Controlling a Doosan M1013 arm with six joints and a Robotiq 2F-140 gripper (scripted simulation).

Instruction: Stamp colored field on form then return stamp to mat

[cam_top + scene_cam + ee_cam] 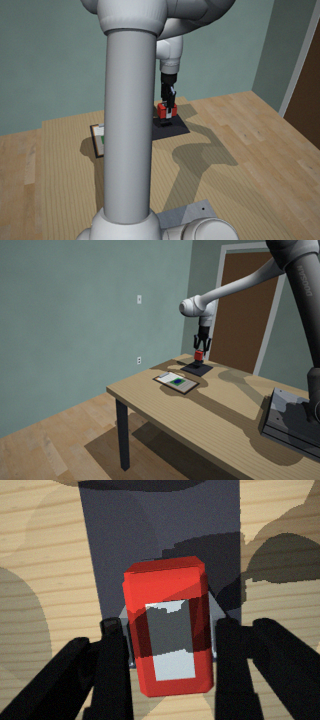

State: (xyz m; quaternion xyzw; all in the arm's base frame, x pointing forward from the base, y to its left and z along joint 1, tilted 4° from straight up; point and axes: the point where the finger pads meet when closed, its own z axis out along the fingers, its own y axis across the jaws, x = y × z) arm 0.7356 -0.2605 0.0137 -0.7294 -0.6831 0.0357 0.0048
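Now: the dark mat 11 cm below my hand and 1 cm to the left of it. Also, from my hand: stamp (2 cm below); then form on clipboard (30 cm to the left, 11 cm below, 4 cm ahead).
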